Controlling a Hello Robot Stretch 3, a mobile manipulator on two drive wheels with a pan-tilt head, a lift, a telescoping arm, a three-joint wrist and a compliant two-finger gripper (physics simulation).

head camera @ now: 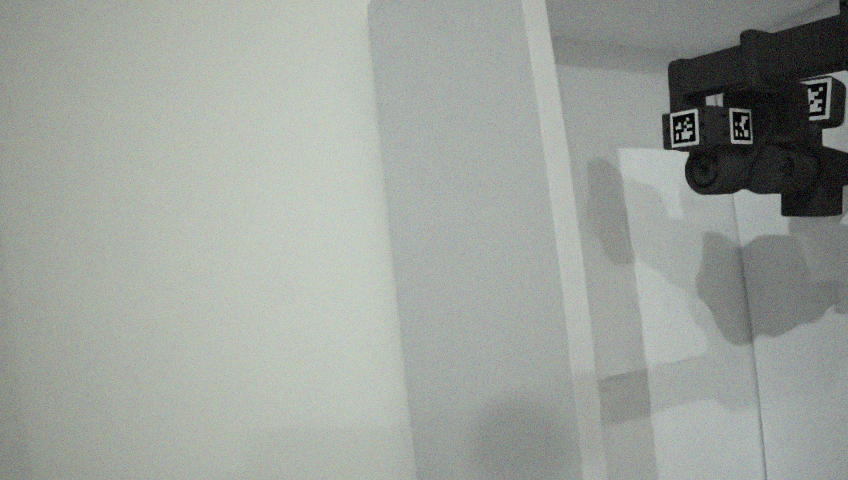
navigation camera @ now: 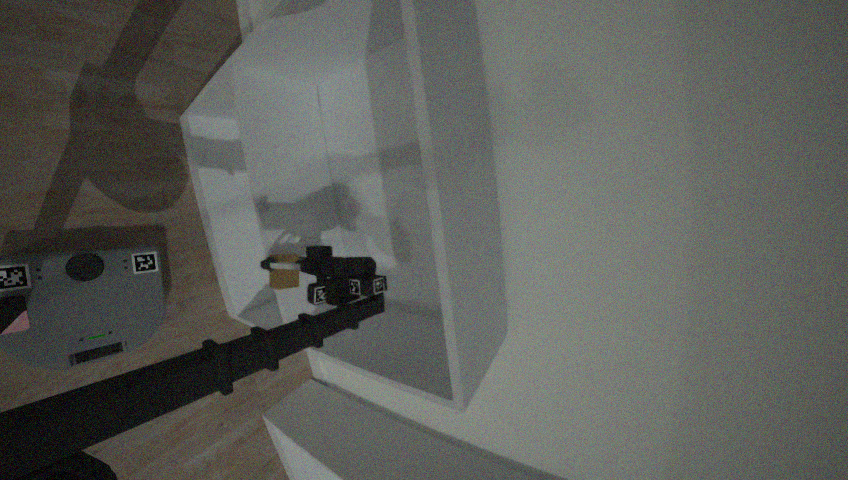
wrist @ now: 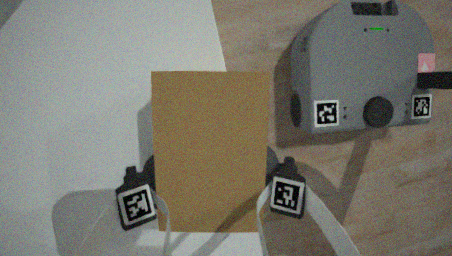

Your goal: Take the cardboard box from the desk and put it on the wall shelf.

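The brown cardboard box (navigation camera: 284, 278) (wrist: 210, 125) is between the two fingers of my gripper (navigation camera: 279, 265) (wrist: 212, 167), which is shut on it. In the wrist view a fingertip presses each side of the box. The white shelf unit (head camera: 470, 208) (navigation camera: 432, 190) (wrist: 110, 55) stands against the wall. In the navigation camera view the box and wrist overlap its open compartments. Shadows of the arm and gripper fall on its white panels. The gap between box and shelf is hard to judge. In the head camera view the fingers and box are out of frame.
My grey base (navigation camera: 101, 303) (wrist: 365, 65) stands on the wooden floor (navigation camera: 196, 422) (wrist: 250, 30) beside the unit. The dark telescoping arm (navigation camera: 160, 362) reaches across the unit's end. Another white-grey piece of furniture (navigation camera: 380, 428) is at the lower middle of the navigation camera view. A plain wall (head camera: 196, 237) (navigation camera: 654, 208) lies behind.
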